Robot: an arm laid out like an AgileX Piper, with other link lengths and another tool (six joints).
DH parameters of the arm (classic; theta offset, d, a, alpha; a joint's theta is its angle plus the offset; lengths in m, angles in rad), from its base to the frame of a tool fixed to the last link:
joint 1: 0 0.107 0 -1.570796
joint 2: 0.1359 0 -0.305 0
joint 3: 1.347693 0 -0.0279 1.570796
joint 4: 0 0.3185 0 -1.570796
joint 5: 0 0 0 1.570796
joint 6: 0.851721 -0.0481 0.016 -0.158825
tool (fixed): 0 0.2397 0 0
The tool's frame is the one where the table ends.
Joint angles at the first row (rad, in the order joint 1, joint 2, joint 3, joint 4, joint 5, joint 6):
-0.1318, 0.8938, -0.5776, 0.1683, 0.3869, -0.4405
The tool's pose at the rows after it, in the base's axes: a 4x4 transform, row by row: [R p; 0 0 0 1], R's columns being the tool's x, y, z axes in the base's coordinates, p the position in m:
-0.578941, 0.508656, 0.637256, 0.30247; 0.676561, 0.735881, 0.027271, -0.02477; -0.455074, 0.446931, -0.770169, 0.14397; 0, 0, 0, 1
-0.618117, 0.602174, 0.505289, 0.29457; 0.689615, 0.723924, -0.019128, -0.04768; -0.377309, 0.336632, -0.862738, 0.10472; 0, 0, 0, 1
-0.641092, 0.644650, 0.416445, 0.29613; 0.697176, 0.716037, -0.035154, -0.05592; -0.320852, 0.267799, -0.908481, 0.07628; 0, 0, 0, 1
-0.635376, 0.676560, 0.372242, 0.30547; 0.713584, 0.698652, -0.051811, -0.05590; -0.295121, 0.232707, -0.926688, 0.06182; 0, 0, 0, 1
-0.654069, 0.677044, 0.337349, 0.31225; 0.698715, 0.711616, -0.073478, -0.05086; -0.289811, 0.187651, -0.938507, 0.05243; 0, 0, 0, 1
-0.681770, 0.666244, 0.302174, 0.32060; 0.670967, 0.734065, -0.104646, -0.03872; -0.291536, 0.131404, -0.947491, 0.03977; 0, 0, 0, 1
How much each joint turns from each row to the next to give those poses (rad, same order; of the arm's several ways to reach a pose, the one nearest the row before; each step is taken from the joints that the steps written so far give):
-0.1136, 0.1561, 0.0000, -0.0857, 0.2124, 0.0629
-0.0448, 0.1131, -0.0031, -0.1033, 0.0375, 0.0477
0.0015, 0.1100, -0.0150, -0.0699, 0.0000, 0.0592
0.0322, 0.0800, -0.0292, -0.0618, -0.0001, 0.1019
0.0485, 0.0533, -0.0244, -0.0721, 0.0117, 0.0838
0.0786, 0.0639, -0.0244, -0.0949, 0.0123, 0.1178

